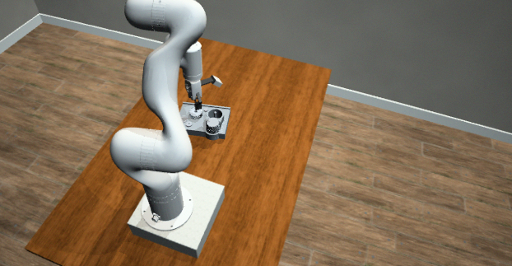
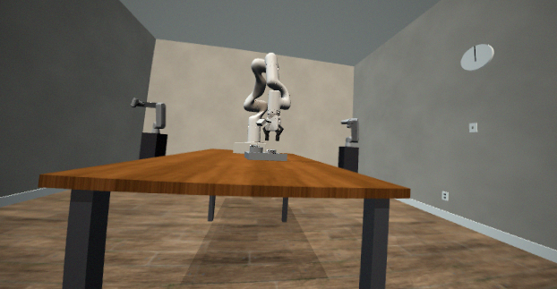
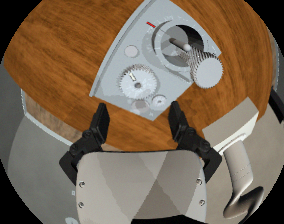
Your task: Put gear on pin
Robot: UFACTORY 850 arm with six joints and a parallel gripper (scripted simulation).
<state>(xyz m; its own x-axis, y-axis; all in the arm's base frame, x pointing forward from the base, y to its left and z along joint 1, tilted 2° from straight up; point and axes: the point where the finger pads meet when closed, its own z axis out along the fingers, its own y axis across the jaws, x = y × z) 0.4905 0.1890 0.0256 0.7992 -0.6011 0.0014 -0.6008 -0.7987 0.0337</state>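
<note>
The loose gear lies 8 cm below my hand.
</note>
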